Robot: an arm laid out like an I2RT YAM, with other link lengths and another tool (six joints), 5 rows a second.
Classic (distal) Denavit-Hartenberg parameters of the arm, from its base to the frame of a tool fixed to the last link. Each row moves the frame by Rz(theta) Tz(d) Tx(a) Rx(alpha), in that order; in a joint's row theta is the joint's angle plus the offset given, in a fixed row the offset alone. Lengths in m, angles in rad.
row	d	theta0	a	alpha
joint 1	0.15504	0	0.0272	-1.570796
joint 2	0	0	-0.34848	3.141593
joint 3	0	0.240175	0.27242	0
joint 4	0.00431	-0.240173	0.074	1.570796
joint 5	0.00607	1.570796	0	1.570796
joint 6	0.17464	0.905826	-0.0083	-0.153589
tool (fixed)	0.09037	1.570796	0	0
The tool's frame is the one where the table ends.
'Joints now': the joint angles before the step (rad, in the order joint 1, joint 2, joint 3, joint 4, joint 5, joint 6). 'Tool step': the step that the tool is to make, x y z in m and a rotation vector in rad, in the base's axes. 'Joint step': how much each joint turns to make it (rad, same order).
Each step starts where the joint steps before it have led.
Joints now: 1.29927 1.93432 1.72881 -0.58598 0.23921 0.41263
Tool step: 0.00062 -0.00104 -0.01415 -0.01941 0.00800 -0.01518
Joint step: 0.00306 0.01534 -0.01075 0.00153 0.01084 0.01535
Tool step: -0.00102 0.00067 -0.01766 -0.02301 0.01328 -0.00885
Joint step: 0.00308 0.02302 -0.00764 0.00153 0.00307 0.01379
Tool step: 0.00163 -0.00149 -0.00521 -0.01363 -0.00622 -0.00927
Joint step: 0.00309 0.00770 -0.00002 -0.00462 0.01533 0.00310
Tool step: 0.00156 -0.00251 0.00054 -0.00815 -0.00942 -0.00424
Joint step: 0.00152 -0.00153 0.00152 -0.00765 0.01225 -0.00307
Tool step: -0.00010 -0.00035 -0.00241 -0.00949 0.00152 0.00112
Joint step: 0.00001 0.00613 0.00766 -0.01066 0.00003 -0.00154
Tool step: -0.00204 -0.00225 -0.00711 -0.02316 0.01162 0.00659
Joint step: -0.00154 0.01071 0.01072 -0.02454 -0.00920 -0.00308
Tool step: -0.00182 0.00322 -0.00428 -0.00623 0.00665 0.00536
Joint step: 0.00154 0.01380 0.01230 -0.00624 -0.00615 0.00000
